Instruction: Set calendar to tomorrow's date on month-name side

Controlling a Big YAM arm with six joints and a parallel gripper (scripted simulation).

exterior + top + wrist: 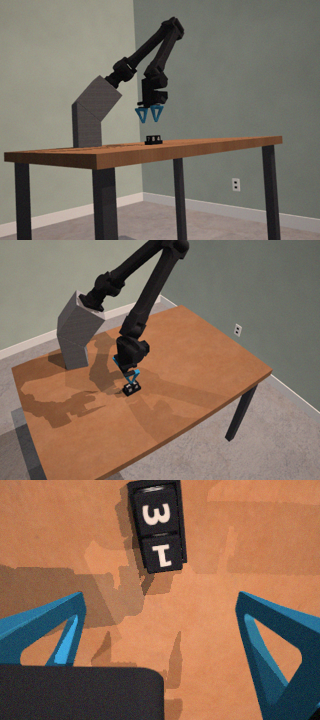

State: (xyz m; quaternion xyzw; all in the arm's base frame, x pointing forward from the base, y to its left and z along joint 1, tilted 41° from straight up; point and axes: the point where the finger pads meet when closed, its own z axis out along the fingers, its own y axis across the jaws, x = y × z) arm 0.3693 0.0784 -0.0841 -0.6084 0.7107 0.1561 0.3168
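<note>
The black tray lies 10 cm below my hand and 2 cm to the left of it.
</note>
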